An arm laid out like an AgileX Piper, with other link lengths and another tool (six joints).
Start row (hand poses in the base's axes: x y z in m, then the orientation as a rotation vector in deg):
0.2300, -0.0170, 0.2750, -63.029, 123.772, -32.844
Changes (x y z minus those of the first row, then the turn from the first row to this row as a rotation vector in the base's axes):
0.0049, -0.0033, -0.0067, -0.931, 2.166, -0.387
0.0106, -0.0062, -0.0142, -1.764, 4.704, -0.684
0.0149, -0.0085, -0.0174, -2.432, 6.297, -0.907
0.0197, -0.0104, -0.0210, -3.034, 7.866, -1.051
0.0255, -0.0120, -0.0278, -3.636, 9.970, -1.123
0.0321, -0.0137, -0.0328, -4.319, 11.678, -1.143
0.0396, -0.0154, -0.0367, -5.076, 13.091, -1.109
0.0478, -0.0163, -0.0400, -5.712, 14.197, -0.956
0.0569, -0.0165, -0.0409, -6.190, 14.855, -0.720
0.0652, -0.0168, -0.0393, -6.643, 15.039, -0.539
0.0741, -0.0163, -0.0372, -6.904, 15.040, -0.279
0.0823, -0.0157, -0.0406, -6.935, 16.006, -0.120
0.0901, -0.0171, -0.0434, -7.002, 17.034, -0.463
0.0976, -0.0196, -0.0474, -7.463, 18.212, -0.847
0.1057, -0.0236, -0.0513, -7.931, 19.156, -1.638
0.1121, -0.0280, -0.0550, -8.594, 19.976, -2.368
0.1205, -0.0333, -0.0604, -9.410, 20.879, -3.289
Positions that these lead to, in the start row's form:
0.2349, -0.0203, 0.2683, -64.233, 125.824, -33.136
0.2406, -0.0232, 0.2608, -65.672, 128.139, -33.100
0.2449, -0.0255, 0.2576, -66.618, 129.606, -33.256
0.2497, -0.0274, 0.2540, -67.601, 131.003, -33.306
0.2555, -0.0290, 0.2472, -68.939, 132.804, -33.065
0.2621, -0.0307, 0.2422, -70.180, 134.222, -33.073
0.2696, -0.0324, 0.2383, -71.373, 135.340, -33.280
0.2778, -0.0333, 0.2350, -72.472, 136.118, -33.432
0.2869, -0.0335, 0.2341, -73.341, 136.465, -33.573
0.2952, -0.0338, 0.2357, -73.890, 136.449, -33.941
0.3041, -0.0333, 0.2378, -74.319, 136.237, -34.130
0.3123, -0.0327, 0.2344, -75.019, 136.937, -33.615
0.3201, -0.0341, 0.2316, -75.228, 138.052, -33.351
0.3276, -0.0366, 0.2276, -75.695, 139.288, -33.508
0.3357, -0.0406, 0.2237, -75.592, 140.625, -33.990
0.3421, -0.0450, 0.2200, -75.596, 141.793, -34.748
0.3505, -0.0503, 0.2146, -75.511, 143.155, -35.751

